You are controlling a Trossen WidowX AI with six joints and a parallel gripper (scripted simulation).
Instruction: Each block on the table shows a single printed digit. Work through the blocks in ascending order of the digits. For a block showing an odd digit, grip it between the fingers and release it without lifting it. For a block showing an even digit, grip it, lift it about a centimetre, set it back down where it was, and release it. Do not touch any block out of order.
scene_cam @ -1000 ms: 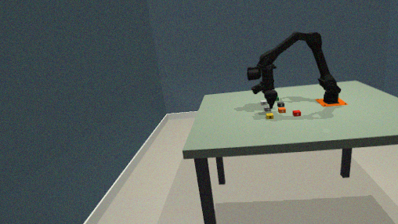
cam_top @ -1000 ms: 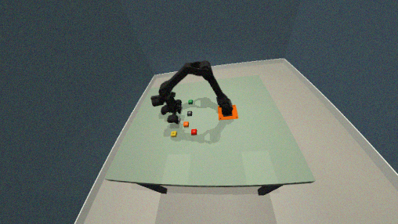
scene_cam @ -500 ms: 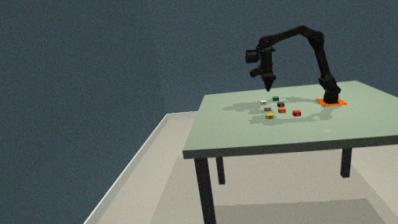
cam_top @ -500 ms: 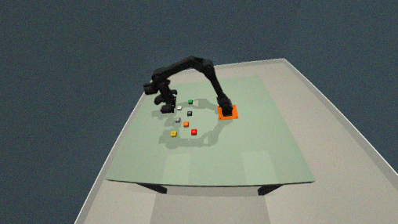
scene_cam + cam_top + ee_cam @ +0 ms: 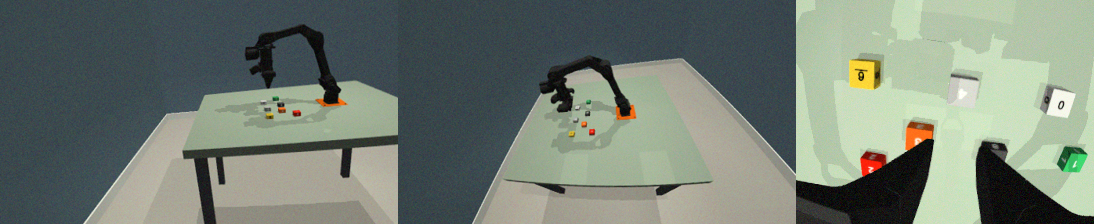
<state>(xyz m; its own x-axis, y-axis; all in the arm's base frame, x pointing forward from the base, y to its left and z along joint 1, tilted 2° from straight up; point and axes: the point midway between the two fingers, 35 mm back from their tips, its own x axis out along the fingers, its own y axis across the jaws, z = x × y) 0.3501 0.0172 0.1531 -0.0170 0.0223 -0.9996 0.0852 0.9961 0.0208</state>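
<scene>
Now: gripper tip 2 cm short of the yellow block, 11 cm to the right of it and 12 cm above it. Round my gripper tip: black block 8 cm behind, 6 cm to the right, 12 cm below; orange block 6 cm behind, 4 cm to the left, 12 cm below; grey block 1 cm to the right, 12 cm below.
</scene>
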